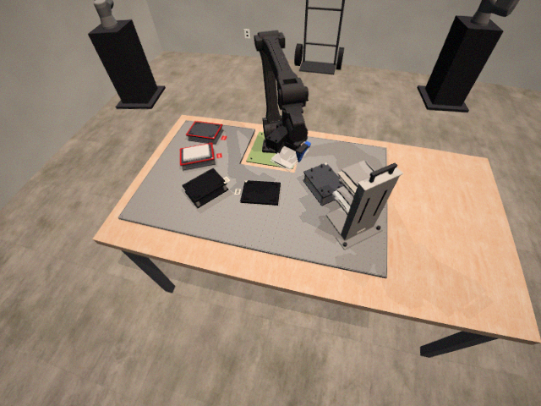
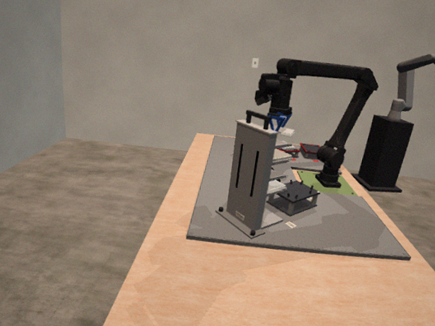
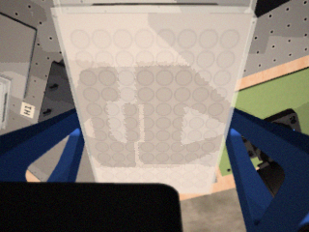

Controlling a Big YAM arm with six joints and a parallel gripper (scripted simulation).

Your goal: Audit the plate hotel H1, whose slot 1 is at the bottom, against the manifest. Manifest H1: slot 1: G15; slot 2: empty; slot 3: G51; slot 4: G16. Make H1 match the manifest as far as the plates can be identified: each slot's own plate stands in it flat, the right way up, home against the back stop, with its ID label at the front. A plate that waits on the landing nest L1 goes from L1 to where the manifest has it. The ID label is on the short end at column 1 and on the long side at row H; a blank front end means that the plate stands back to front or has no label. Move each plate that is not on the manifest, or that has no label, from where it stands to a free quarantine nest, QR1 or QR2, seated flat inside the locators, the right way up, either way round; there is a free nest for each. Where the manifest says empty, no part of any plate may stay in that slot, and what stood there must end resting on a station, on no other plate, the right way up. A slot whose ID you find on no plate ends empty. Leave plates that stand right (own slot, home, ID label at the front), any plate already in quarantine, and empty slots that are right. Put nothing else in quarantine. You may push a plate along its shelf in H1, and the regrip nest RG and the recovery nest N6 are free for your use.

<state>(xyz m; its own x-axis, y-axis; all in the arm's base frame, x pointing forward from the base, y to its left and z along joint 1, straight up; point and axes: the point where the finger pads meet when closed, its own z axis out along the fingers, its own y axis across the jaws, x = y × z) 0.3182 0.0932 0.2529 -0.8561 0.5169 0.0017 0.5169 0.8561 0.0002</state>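
My gripper is now 240 mm above the black N6 nest, 120 mm to the left of it and 10 mm past it. The rest, counted from my hand: dark raised RG nest (190 mm below, 150 mm to the left, 60 mm behind); white plate labelled G51 (240 mm to the left, 90 mm ahead, 30 mm below); H1 tag (300 mm to the left, 250 mm below, 10 mm behind).
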